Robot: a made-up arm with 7 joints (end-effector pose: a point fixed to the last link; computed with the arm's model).
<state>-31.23 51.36 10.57 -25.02 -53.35 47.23 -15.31</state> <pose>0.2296 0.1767 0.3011 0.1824 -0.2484 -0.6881 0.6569</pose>
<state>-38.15 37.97 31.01 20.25 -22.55 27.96 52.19</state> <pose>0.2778 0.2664 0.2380 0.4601 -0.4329 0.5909 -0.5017</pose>
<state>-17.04 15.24 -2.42 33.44 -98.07 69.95 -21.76</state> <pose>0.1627 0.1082 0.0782 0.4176 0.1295 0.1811 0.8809</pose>
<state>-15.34 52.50 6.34 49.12 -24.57 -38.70 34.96</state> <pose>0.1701 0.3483 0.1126 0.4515 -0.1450 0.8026 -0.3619</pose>
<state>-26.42 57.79 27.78 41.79 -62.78 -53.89 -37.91</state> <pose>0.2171 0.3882 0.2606 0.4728 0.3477 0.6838 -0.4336</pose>
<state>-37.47 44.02 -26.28 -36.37 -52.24 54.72 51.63</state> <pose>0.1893 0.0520 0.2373 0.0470 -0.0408 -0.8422 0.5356</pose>
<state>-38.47 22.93 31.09 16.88 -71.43 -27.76 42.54</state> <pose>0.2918 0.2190 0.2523 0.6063 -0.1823 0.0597 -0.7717</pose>
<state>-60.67 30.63 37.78 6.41 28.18 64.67 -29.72</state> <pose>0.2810 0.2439 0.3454 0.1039 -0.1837 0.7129 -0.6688</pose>
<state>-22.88 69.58 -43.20 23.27 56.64 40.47 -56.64</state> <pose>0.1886 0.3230 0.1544 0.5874 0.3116 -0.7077 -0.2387</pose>
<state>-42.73 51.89 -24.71 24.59 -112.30 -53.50 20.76</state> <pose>0.3188 0.1928 0.2272 0.5197 -0.0322 0.2271 -0.8230</pose>
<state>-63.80 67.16 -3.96 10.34 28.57 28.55 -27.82</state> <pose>0.2949 0.2659 0.4314 0.1123 -0.0244 0.9887 -0.0958</pose>
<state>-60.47 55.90 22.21 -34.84 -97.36 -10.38 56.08</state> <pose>0.1622 0.1352 0.4838 0.3400 0.3547 0.1455 -0.8588</pose>
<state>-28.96 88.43 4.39 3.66 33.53 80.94 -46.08</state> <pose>0.2029 0.3274 0.3883 0.0020 -0.5101 0.8450 -0.1607</pose>
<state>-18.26 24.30 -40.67 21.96 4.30 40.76 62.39</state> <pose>0.1216 0.0747 0.0131 0.0143 -0.1733 0.9791 -0.1053</pose>
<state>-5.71 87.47 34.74 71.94 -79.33 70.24 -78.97</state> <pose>0.0702 0.4388 0.3163 0.0106 0.0911 0.1931 -0.9769</pose>
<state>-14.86 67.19 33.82 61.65 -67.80 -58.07 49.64</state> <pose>0.1384 0.4473 0.2587 0.9062 -0.2063 0.2731 -0.2483</pose>
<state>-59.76 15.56 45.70 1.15 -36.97 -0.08 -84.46</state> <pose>0.3063 0.2111 0.3532 0.1336 0.7699 0.4452 -0.4373</pose>
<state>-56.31 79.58 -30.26 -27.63 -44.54 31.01 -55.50</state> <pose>0.2656 0.1596 0.3377 0.5439 -0.4020 -0.6758 0.2929</pose>
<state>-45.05 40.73 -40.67 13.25 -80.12 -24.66 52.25</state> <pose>0.2848 0.0563 0.1751 0.2320 -0.1613 0.4935 -0.8225</pose>
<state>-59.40 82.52 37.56 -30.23 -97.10 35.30 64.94</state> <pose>0.1095 0.1722 0.5162 0.4758 0.2161 0.5364 -0.6627</pose>
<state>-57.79 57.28 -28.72 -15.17 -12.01 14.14 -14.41</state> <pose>0.3046 0.1108 0.3142 0.0615 -0.4514 -0.8495 0.2660</pose>
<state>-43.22 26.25 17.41 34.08 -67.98 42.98 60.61</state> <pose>0.2980 0.1628 0.2051 0.0473 -0.5454 0.4218 -0.7228</pose>
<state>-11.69 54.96 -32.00 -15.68 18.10 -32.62 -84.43</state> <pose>0.1837 0.1416 0.1172 0.6768 -0.5935 -0.4272 -0.0850</pose>
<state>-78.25 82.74 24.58 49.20 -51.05 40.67 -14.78</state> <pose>0.1983 0.3636 0.5037 0.3241 0.1114 0.5278 -0.7772</pose>
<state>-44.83 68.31 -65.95 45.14 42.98 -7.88 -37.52</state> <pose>0.2392 0.3408 0.1615 0.6766 -0.0180 -0.6820 -0.2772</pose>
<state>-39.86 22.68 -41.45 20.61 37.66 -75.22 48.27</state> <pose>0.2487 -0.0045 0.1022 0.2360 0.7189 0.4503 -0.4740</pose>
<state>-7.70 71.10 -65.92 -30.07 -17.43 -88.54 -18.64</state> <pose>0.0359 0.1268 0.1114 0.1176 -0.7695 -0.2216 0.5873</pose>
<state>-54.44 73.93 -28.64 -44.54 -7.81 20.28 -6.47</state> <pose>0.2400 0.1147 0.3378 0.0014 0.5231 0.8452 -0.1099</pose>
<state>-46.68 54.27 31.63 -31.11 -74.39 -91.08 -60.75</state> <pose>0.1578 0.2119 0.4680 0.5433 0.7985 0.1513 0.2105</pose>
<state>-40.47 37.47 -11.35 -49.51 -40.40 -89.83 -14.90</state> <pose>0.1697 0.0556 0.3555 0.4589 0.8521 -0.1049 -0.2287</pose>
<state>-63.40 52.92 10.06 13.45 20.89 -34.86 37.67</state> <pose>0.3297 0.2306 0.4228 0.6923 0.3666 0.6123 -0.1071</pose>
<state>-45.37 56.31 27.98 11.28 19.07 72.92 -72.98</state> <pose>0.2336 0.3217 0.3514 0.1773 0.1311 -0.6839 0.6954</pose>
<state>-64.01 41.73 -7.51 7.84 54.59 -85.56 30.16</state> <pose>0.3490 0.1128 0.3680 0.3390 0.8327 0.4261 0.1004</pose>
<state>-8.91 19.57 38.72 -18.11 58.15 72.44 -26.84</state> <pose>0.1218 0.2645 0.1880 0.0459 -0.5862 0.7374 -0.3323</pose>
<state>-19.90 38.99 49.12 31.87 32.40 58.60 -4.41</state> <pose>0.1257 0.3552 0.1632 0.0172 -0.6822 0.6405 -0.3521</pose>
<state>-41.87 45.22 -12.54 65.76 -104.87 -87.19 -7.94</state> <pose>0.2695 0.3001 0.1619 0.7740 0.0618 0.4417 -0.4495</pose>
